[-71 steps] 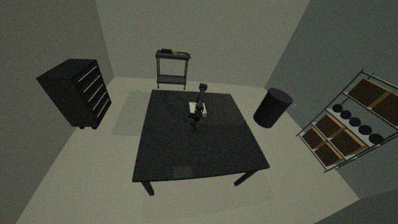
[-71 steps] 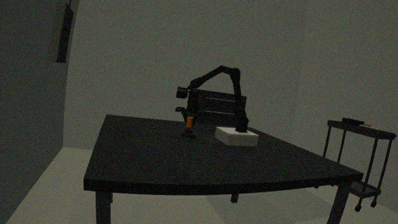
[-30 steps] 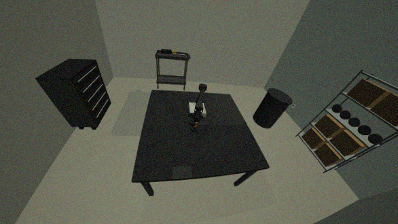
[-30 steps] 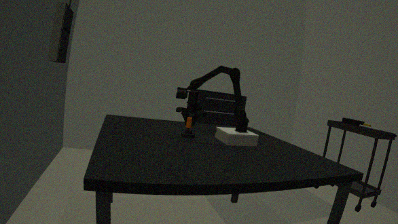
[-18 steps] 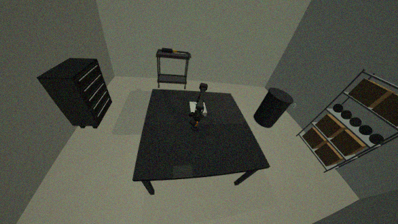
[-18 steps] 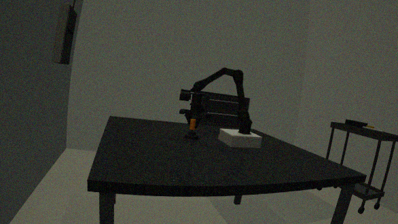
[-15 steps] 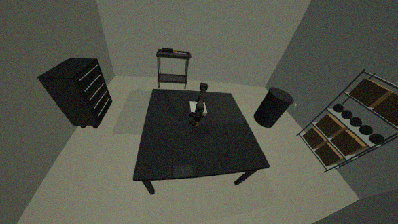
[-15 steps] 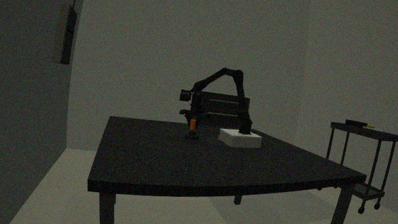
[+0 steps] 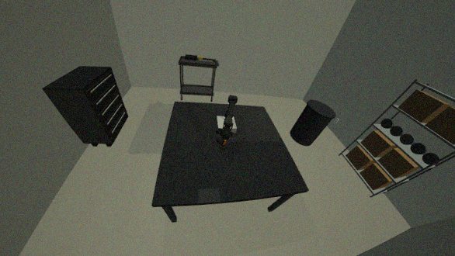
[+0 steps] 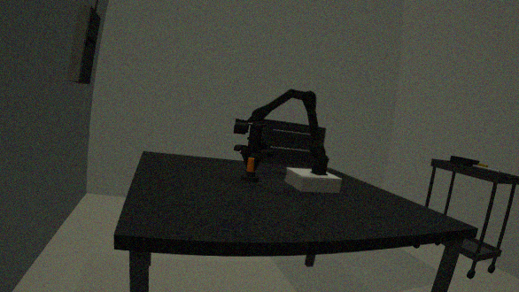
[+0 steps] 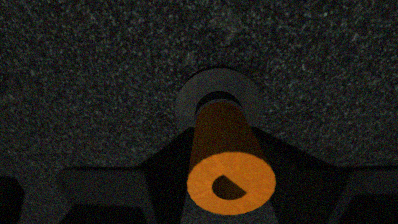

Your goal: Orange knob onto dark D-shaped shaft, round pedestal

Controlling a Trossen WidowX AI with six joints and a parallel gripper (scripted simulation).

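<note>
My gripper tip is 20 mm below the orange knob. Round my gripper tip: round pedestal: 20 mm below.
</note>
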